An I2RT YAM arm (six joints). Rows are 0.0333 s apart.
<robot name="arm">
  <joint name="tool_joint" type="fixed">
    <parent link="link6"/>
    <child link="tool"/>
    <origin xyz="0 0 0" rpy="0 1.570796 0"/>
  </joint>
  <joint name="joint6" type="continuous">
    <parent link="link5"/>
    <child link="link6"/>
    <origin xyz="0.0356 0 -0.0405" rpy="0 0 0"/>
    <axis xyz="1 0 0"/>
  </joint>
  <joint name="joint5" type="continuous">
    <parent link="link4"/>
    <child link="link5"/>
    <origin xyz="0.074 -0.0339 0.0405" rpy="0 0 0"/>
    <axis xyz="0 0 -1"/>
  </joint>
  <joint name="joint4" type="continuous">
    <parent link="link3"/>
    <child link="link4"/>
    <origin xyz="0.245 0.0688 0.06" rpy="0 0 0"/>
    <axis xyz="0 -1 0"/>
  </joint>
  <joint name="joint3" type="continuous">
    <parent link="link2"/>
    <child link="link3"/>
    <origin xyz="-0.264 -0.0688 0" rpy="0 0 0"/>
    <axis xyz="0 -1 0"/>
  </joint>
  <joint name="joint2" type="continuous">
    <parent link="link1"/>
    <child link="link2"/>
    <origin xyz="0.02 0.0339 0.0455" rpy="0 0 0"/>
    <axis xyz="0 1 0"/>
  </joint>
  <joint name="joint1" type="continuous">
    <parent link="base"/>
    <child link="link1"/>
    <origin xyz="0 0 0.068" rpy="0 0 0"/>
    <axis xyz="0 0 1"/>
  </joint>
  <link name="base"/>
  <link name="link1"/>
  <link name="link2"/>
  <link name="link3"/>
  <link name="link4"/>
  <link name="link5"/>
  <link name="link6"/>
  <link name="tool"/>
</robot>
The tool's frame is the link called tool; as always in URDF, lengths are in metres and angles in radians. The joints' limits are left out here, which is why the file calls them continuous.
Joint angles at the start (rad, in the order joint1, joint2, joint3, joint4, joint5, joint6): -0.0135, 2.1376, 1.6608, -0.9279, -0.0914, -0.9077
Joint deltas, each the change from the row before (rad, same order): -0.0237, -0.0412, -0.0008, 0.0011, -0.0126, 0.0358; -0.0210, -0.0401, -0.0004, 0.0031, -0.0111, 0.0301; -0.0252, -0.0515, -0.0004, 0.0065, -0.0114, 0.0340; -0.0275, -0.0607, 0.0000, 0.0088, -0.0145, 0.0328; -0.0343, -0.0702, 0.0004, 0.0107, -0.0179, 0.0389; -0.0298, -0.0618, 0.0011, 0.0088, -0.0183, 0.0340; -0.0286, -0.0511, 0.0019, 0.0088, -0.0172, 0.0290; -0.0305, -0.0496, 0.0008, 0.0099, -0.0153, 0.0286; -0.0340, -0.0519, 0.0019, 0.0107, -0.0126, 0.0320; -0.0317, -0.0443, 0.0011, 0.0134, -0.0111, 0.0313; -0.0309, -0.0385, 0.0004, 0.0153, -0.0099, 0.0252; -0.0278, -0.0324, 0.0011, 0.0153, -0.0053, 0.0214; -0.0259, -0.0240, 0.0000, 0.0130, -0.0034, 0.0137
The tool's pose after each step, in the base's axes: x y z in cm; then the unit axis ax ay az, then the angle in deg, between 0 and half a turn. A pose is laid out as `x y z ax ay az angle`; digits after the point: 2 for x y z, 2 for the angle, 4 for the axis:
42.23 -1.20 18.56 -0.4103 0.9120 0.0010 166.72
41.90 -2.03 20.17 -0.3885 0.9214 -0.0029 164.24
41.39 -3.01 22.23 -0.3635 0.9315 -0.0098 161.00
40.66 -4.02 24.65 -0.3386 0.9407 -0.0181 157.07
39.59 -5.22 27.41 -0.3088 0.9507 -0.0276 152.46
38.46 -6.16 29.82 -0.2836 0.9583 -0.0349 148.35
37.40 -7.02 31.80 -0.2612 0.9644 -0.0412 144.80
36.23 -7.88 33.66 -0.2382 0.9700 -0.0486 141.38
34.87 -8.77 35.59 -0.2120 0.9755 -0.0586 137.83
33.63 -9.53 37.22 -0.1870 0.9800 -0.0680 134.61
32.46 -10.24 38.60 -0.1652 0.9832 -0.0782 131.69
31.42 -10.84 39.79 -0.1456 0.9853 -0.0898 129.16
30.57 -11.41 40.65 -0.1296 0.9864 -0.1009 127.32

